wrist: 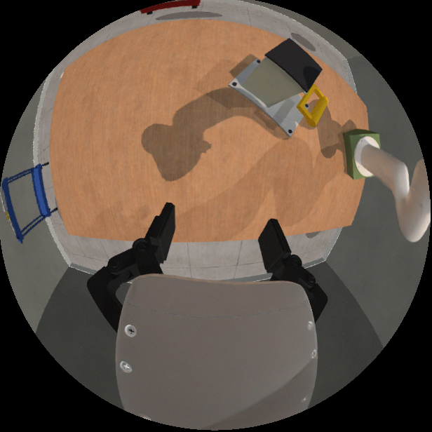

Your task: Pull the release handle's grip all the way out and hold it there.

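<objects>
A grey base plate (pixel 285 113) is here in the scene, and I find it 46 cm from the lens.
</objects>
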